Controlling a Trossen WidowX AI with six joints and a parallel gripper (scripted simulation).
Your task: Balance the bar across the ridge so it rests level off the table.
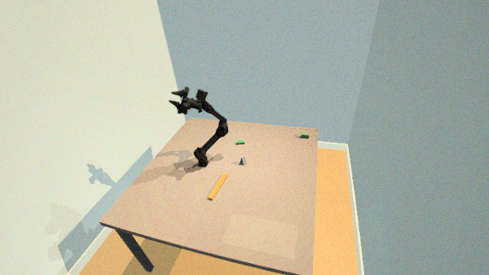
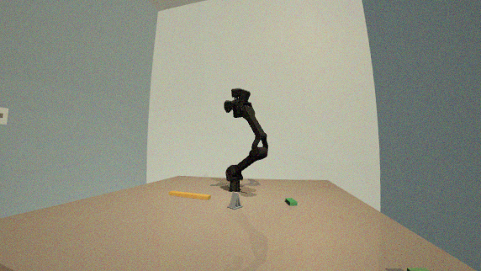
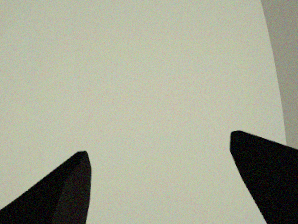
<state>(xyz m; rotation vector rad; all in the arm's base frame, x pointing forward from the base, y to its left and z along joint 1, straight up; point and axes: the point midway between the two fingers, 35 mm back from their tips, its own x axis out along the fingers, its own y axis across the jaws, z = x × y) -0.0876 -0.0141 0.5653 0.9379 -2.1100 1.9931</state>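
Now: gripper tip 320 mm short of the bar, 170 mm to the left of it and 570 mm above it. Round my gripper tip: green block: 860 mm ahead, 530 mm to the left, 560 mm below.
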